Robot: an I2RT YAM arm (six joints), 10 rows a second.
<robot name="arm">
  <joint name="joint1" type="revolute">
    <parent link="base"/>
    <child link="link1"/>
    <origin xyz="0 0 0.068"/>
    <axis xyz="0 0 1"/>
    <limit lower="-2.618" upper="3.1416"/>
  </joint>
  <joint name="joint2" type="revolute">
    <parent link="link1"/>
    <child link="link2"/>
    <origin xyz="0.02 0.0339 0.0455"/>
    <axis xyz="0 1 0"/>
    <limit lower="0" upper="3.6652"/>
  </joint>
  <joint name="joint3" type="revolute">
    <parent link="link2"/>
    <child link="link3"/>
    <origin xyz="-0.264 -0.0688 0"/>
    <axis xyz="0 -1 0"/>
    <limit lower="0" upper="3.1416"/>
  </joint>
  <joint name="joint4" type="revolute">
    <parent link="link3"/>
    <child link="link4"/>
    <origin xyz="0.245 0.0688 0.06"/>
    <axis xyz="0 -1 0"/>
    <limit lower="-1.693" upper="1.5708"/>
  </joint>
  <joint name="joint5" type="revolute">
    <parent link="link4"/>
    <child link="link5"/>
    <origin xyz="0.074 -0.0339 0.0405"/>
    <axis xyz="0 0 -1"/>
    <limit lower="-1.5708" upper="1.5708"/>
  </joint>
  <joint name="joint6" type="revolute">
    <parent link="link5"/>
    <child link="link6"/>
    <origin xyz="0.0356 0 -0.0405"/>
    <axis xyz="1 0 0"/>
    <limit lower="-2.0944" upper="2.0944"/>
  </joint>
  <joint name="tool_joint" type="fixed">
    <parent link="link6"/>
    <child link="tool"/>
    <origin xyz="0 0 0" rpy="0 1.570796 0"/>
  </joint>
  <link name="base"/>
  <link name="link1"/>
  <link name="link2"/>
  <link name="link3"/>
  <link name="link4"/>
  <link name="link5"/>
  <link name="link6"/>
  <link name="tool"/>
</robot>
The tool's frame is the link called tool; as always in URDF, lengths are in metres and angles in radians.
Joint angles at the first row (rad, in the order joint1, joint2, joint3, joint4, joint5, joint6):
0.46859, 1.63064, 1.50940, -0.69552, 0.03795, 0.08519
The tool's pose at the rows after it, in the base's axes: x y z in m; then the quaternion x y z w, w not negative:
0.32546, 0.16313, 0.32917, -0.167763, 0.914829, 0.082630, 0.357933
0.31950, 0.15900, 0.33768, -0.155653, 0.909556, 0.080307, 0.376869
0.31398, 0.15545, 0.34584, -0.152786, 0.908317, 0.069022, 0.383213
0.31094, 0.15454, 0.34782, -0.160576, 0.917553, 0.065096, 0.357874
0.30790, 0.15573, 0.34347, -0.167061, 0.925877, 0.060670, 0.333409
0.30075, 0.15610, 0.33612, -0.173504, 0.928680, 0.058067, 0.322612
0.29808, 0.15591, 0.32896, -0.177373, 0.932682, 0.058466, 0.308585
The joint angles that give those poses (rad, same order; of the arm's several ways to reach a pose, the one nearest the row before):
0.46867, 1.64323, 1.53198, -0.70815, 0.04127, 0.08965
0.46805, 1.60753, 1.51664, -0.69074, 0.06297, 0.10284
0.46872, 1.58562, 1.52457, -0.71367, 0.08874, 0.09809
0.46930, 1.59464, 1.55871, -0.79366, 0.07860, 0.09225
0.47597, 1.60262, 1.56479, -0.84490, 0.07480, 0.09213
0.48681, 1.58262, 1.52123, -0.84522, 0.07670, 0.09095
0.48909, 1.57924, 1.49665, -0.85235, 0.06784, 0.09089

